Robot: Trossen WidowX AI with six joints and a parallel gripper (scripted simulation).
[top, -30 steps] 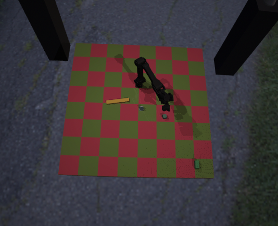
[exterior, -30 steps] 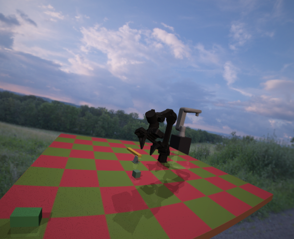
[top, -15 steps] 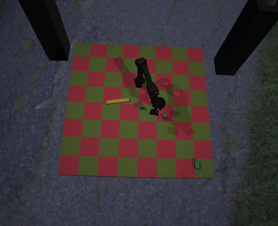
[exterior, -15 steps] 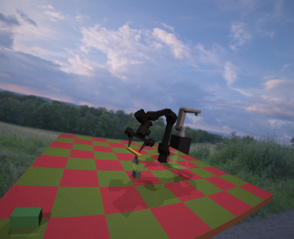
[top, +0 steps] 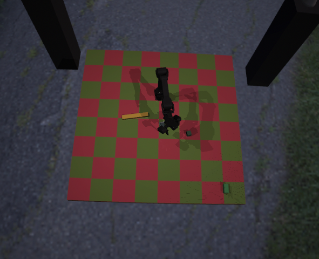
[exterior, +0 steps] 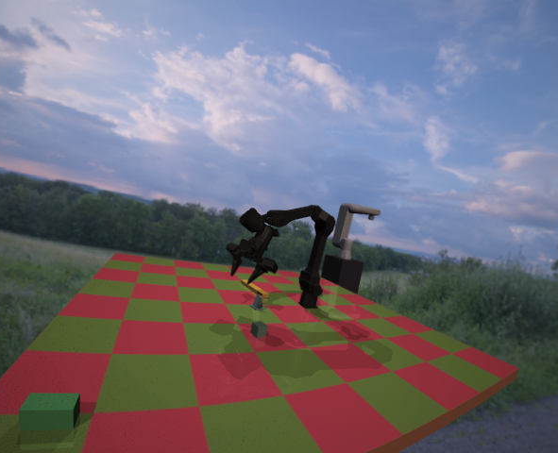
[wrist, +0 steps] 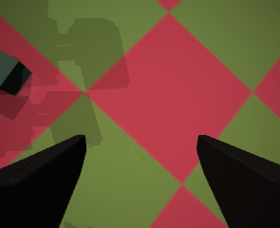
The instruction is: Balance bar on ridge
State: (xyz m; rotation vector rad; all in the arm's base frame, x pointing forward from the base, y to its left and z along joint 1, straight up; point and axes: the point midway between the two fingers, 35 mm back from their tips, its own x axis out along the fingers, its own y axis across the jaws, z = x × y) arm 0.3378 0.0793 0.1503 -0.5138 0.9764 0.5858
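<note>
Now: gripper tip 28 cm to the left of the orange bar, 17 cm past it and 11 cm above it. Also, from my gripper tip: dark green cube 15 cm to the left, 10 cm below, 3 cm behind.
</note>
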